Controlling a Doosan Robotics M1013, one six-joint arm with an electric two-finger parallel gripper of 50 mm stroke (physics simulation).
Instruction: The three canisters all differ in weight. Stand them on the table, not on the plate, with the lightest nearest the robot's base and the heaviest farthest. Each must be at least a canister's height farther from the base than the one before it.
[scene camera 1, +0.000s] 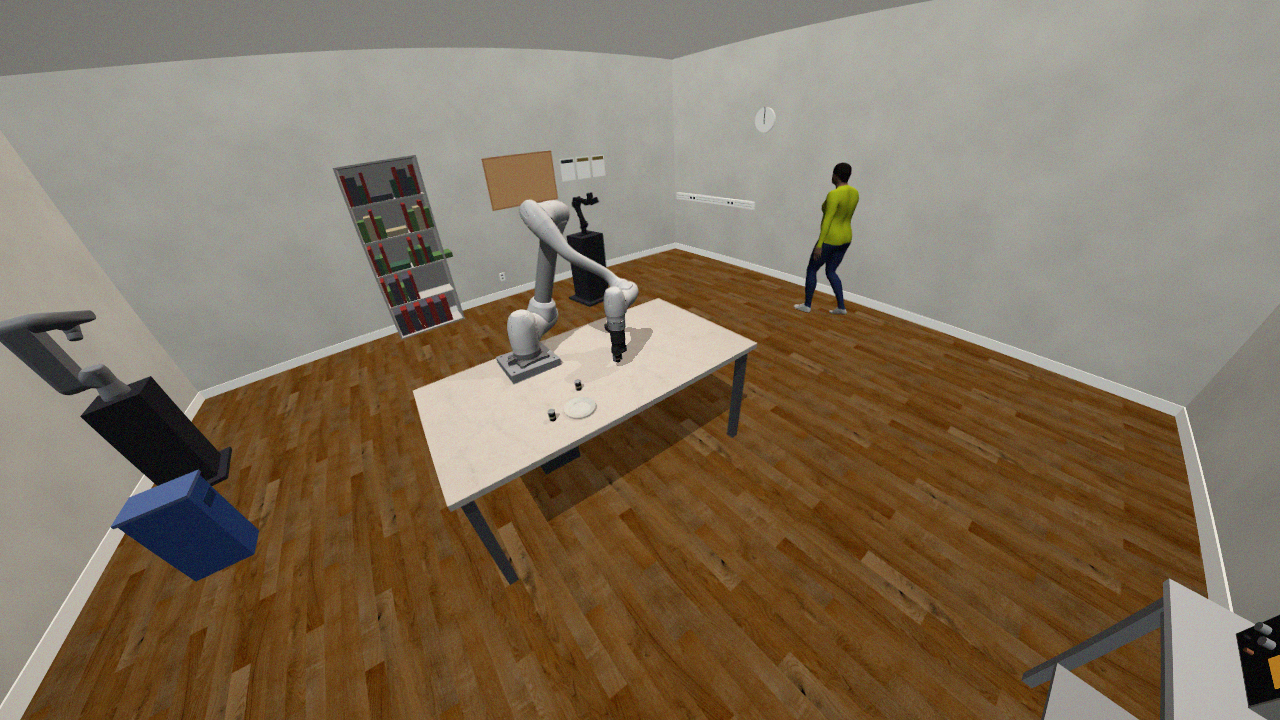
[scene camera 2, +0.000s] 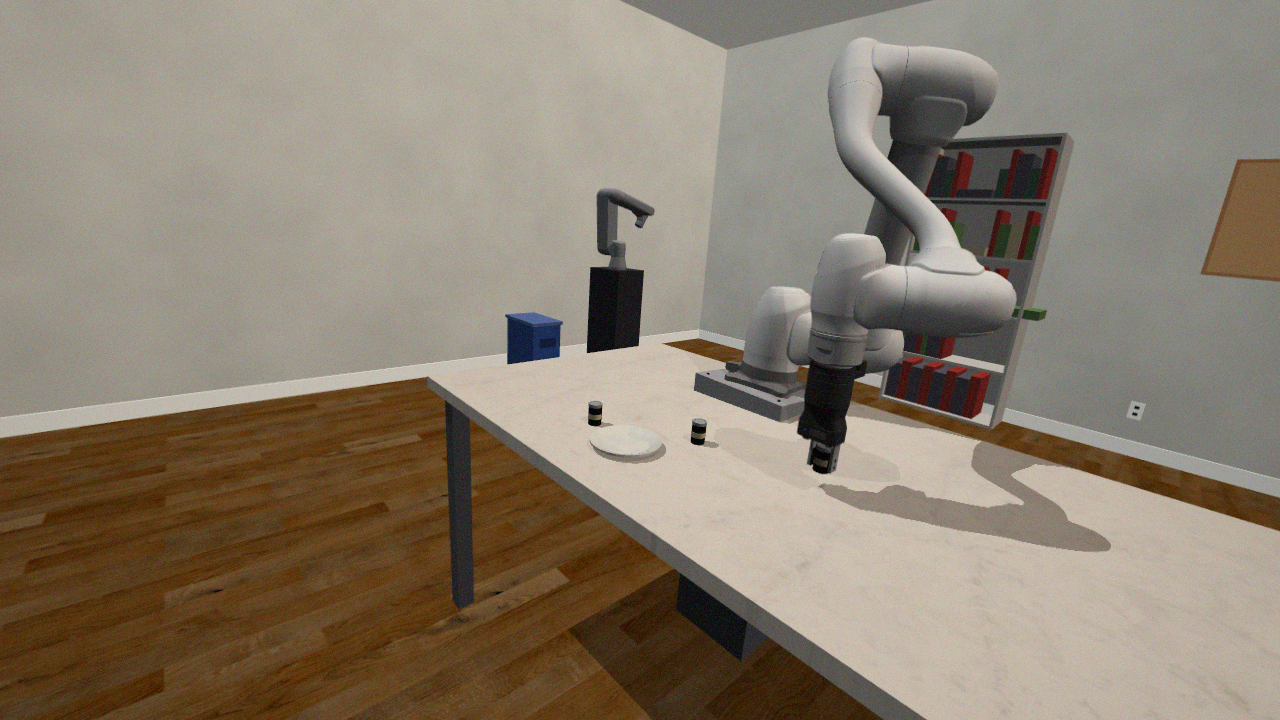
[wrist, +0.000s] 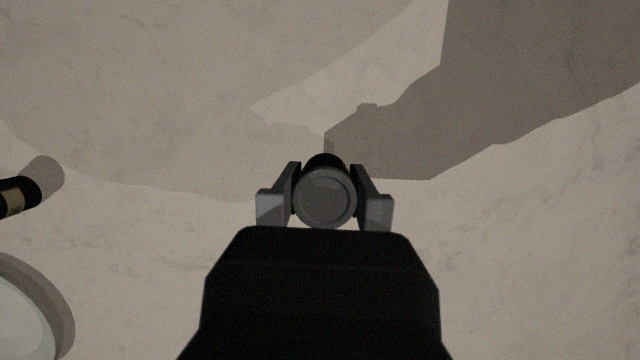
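Seen in the pictures: gripper, fingertip midpoint: (scene camera 1: 617, 360) (scene camera 2: 821, 467) (wrist: 325, 178); arm's base at its link origin: (scene camera 1: 528, 357) (scene camera 2: 766, 383).
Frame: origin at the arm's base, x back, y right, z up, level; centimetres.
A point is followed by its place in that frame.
Note:
My gripper (scene camera 1: 617, 358) @[x -41.8, y -30.9, z 0.1 cm] (scene camera 2: 822, 459) @[x -41.8, y -30.9, z 0.1 cm] (wrist: 325, 178) @[x -41.8, y -30.9, z 0.1 cm] points down, shut on a dark canister with a grey lid (wrist: 325, 198) @[x -41.6, y -31.0, z 4.4 cm]. It holds the canister upright, low over the table (scene camera 1: 680, 340) @[x -50.0, y -74.0, z -4.0 cm] (scene camera 2: 895, 582) @[x -60.4, y -48.7, z -4.1 cm]; I cannot tell if its bottom touches. A second dark canister with a tan label (scene camera 1: 578, 385) @[x -42.7, y -3.4, z -0.7 cm] (scene camera 2: 698, 432) @[x -42.7, y -4.9, z -1.1 cm] (wrist: 13, 198) @[x -41.4, y -5.7, z -1.8 cm] stands on the table between the gripper and the plate, on the robot base's side. A third canister (scene camera 1: 551, 415) @[x -51.8, y 18.8, z -0.4 cm] (scene camera 2: 594, 413) @[x -51.8, y 17.1, z -1.0 cm] stands on the table on the plate's other side. The white plate (scene camera 1: 580, 408) @[x -54.5, y 5.0, z -3.6 cm] (scene camera 2: 626, 441) @[x -53.4, y 5.9, z -3.6 cm] (wrist: 20, 315) @[x -54.2, y 2.2, z -3.6 cm] is empty. Weights cannot be seen.
The robot's base (scene camera 1: 529, 364) @[x -8.5, y 4.1, z 1.1 cm] (scene camera 2: 747, 392) @[x -13.7, y -1.2, z 0.6 cm] is fixed at the table's back edge. A blue bin (scene camera 1: 192, 528) (scene camera 2: 534, 338), a bookshelf (scene camera 2: 1054, 232) and a person in a yellow-green top (scene camera 1: 838, 214) are away from the table.

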